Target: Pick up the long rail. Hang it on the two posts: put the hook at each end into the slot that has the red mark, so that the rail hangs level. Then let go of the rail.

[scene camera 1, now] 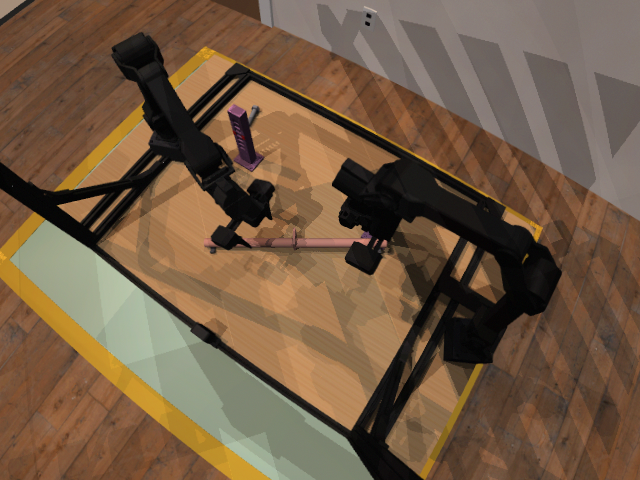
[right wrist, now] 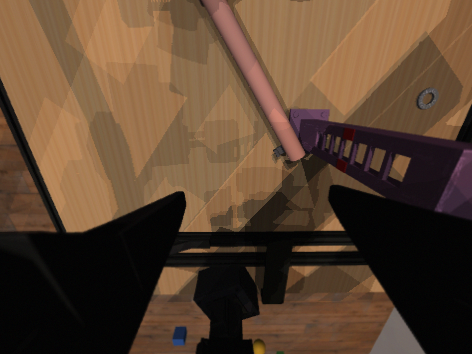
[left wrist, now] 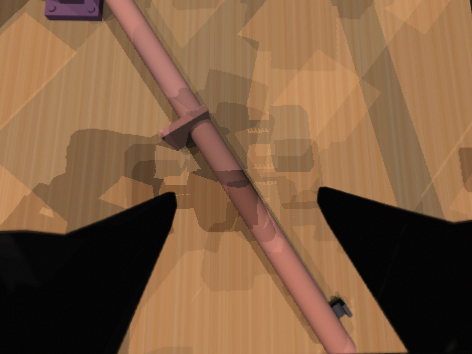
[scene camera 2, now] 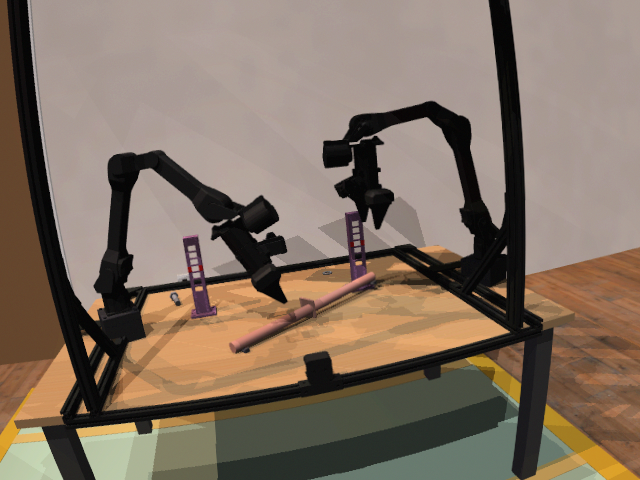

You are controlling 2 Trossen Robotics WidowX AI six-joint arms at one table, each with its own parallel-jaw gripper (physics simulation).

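Places are measured from the left arm's base along level axes (x ahead, y left, z up), in centimetres.
Pixels of known places: left gripper, fingertip midpoint: (scene camera 1: 260,233) (left wrist: 246,196) (scene camera 2: 282,296); right gripper, fingertip midpoint: (scene camera 1: 374,241) (right wrist: 255,195) (scene camera 2: 370,225); left arm's base, origin of the base link: (scene camera 1: 169,132) (scene camera 2: 117,309); right arm's base, origin of the base link: (scene camera 1: 473,339) (right wrist: 227,307).
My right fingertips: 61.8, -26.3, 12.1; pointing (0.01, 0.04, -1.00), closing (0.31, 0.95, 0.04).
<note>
For each thing: its top centre in the pictures, then the offset to it from my right fingertips, as dx, dy, dz. "*": a spot on its surface instead.
- long pink rail, middle of its top: (left wrist: 189,115) (scene camera 2: 308,299) (scene camera 1: 294,238) -18.8, +2.7, -14.9
- purple post, middle of its top: (scene camera 1: 236,110) (scene camera 2: 190,236) -38.5, +26.4, +2.0
- grey bolt, middle of its top: (scene camera 2: 174,294) (scene camera 1: 251,113) -41.9, +41.7, -17.1
- grey ring, middle of its top: (right wrist: 428,98) (scene camera 2: 327,272) +4.5, +29.1, -19.2
- small black box, surface spot: (scene camera 2: 317,365) (scene camera 1: 197,336) * -35.9, -26.6, -15.4
The long pink rail (scene camera 1: 320,242) (scene camera 2: 336,298) (left wrist: 295,270) (right wrist: 255,80) lies on the table, with a square plate at its middle and small dark hooks near its ends. One purple post (scene camera 1: 241,136) (scene camera 2: 196,276) with red marks stands at the left in both scene views. The other post (scene camera 2: 356,245) (right wrist: 380,160) stands close behind the rail's right end; scene camera 1 mostly hides it behind the right arm. My left gripper (scene camera 1: 259,232) (left wrist: 246,196) is open and empty above the rail's left half, fingers apart on either side of it. My right gripper (scene camera 2: 371,224) (right wrist: 255,195) is open and empty, high above the rail's right end.
A grey bolt (scene camera 1: 253,113) (scene camera 2: 175,298) lies beside the left post. A grey ring (scene camera 2: 326,272) (right wrist: 428,99) lies near the right post. Black frame bars (scene camera 1: 289,392) (scene camera 2: 217,405) run around the table's edge, with a small black box (scene camera 1: 204,333) (scene camera 2: 317,365) on the front bar.
</note>
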